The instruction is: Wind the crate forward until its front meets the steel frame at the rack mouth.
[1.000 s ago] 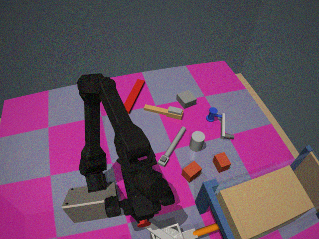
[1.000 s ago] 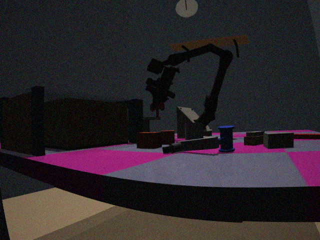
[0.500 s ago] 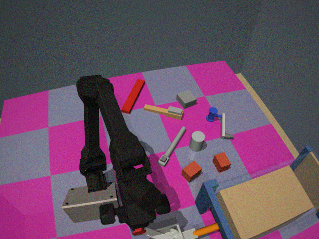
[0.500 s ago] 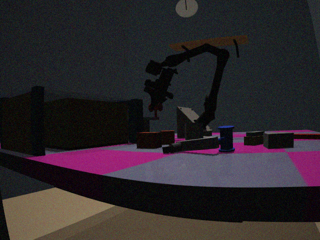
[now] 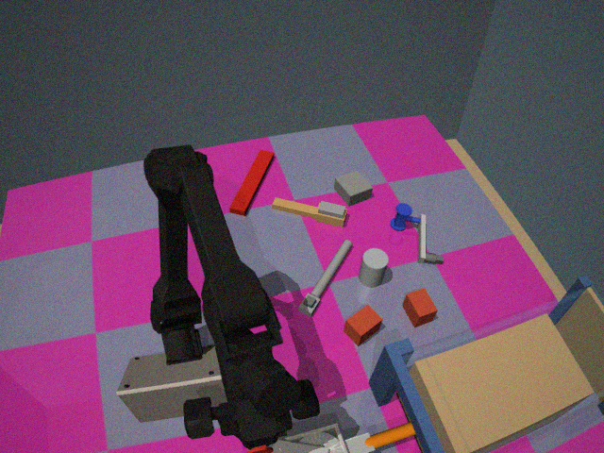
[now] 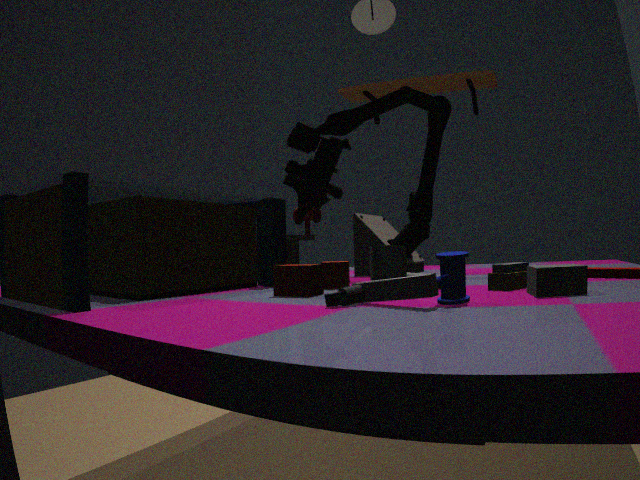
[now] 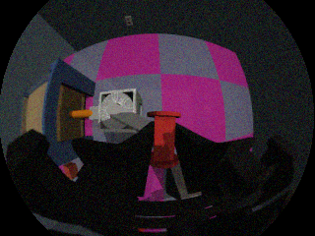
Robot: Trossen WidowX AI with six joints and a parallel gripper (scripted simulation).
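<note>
Now: the winch handle with red hub 4 cm ahead of my gripper tip and 4 cm below it. Round my gripper tip: winch (8 cm ahead, 4 cm to the right, 11 cm below); then blue steel frame (25 cm ahead, 2 cm to the right, 3 cm below); then red knob (1 cm to the left, 1 cm below).
</note>
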